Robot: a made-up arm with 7 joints. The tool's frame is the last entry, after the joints.
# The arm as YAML. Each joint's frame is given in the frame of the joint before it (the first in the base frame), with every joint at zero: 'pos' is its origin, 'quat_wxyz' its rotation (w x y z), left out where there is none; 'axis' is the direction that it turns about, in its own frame. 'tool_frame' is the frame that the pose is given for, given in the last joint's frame.
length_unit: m
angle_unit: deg
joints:
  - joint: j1
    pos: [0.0, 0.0, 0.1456]
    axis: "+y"
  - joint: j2
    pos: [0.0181, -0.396, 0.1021]
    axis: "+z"
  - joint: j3
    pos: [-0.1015, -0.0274, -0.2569]
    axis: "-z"
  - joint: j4
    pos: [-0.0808, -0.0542, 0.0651]
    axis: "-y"
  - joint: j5
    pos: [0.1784, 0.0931, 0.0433]
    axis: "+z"
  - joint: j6
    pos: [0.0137, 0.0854, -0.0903]
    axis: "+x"
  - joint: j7
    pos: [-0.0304, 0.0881, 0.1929]
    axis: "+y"
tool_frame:
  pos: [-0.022, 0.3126, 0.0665]
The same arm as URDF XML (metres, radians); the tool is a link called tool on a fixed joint. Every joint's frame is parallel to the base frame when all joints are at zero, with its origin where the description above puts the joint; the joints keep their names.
<robot name="arm">
<joint name="j1" type="continuous"><parent link="base"/><child link="link1"/><origin xyz="0 0 0.1456"/><axis xyz="0 1 0"/></joint>
<joint name="j2" type="continuous"><parent link="link1"/><child link="link2"/><origin xyz="0.0181 -0.396 0.1021"/><axis xyz="0 0 1"/></joint>
<joint name="j3" type="continuous"><parent link="link2"/><child link="link3"/><origin xyz="-0.1015 -0.0274 -0.2569"/><axis xyz="0 0 -1"/></joint>
<joint name="j4" type="continuous"><parent link="link3"/><child link="link4"/><origin xyz="-0.0808 -0.0542 0.0651"/><axis xyz="0 -1 0"/></joint>
<joint name="j5" type="continuous"><parent link="link4"/><child link="link5"/><origin xyz="0.1784 0.0931 0.0433"/><axis xyz="0 0 1"/></joint>
<joint name="j6" type="continuous"><parent link="link5"/><child link="link6"/><origin xyz="0.0137 0.0854 -0.0903"/><axis xyz="1 0 0"/></joint>
<joint name="j7" type="continuous"><parent link="link6"/><child link="link7"/><origin xyz="-0.0304 0.0881 0.1929"/><axis xyz="0 1 0"/></joint>
<joint name="tool_fixed" type="fixed"><parent link="link7"/><child link="tool"/><origin xyz="-0.022 0.3126 0.0665"/></joint>
<link name="base"/>
<link name="link1"/>
<link name="link2"/>
<link name="link3"/>
<link name="link4"/>
<link name="link5"/>
<link name="link6"/>
<link name="link7"/>
<link name="tool"/>
</robot>

